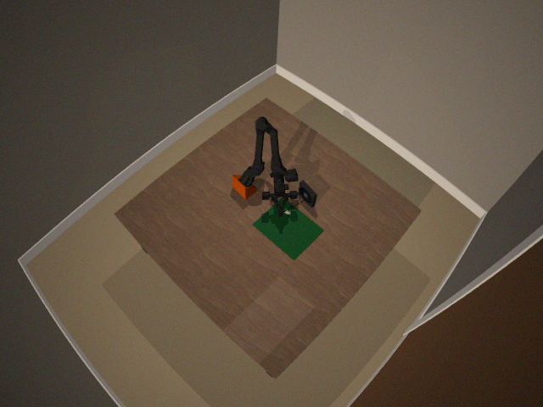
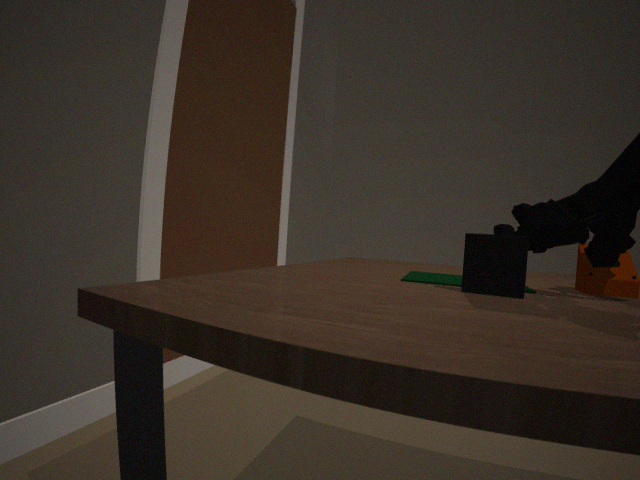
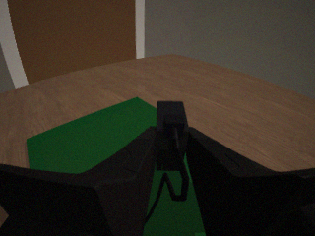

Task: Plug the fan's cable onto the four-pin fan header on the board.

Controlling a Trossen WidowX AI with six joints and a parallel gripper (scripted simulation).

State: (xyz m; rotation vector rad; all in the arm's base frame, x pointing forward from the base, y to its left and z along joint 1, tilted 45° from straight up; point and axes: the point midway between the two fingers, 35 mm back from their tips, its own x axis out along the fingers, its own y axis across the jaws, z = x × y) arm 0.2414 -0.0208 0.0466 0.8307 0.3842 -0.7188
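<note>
Right now my gripper tip is 90 mm above the pale part, 60 mm to the right of it and 10 mm short of it. The rest, counted from my gripper tip: green board (110 mm below, 70 mm ahead, 10 mm to the right); black fan (190 mm to the left, 40 mm below, 30 mm ahead); black plug (10 mm below).
</note>
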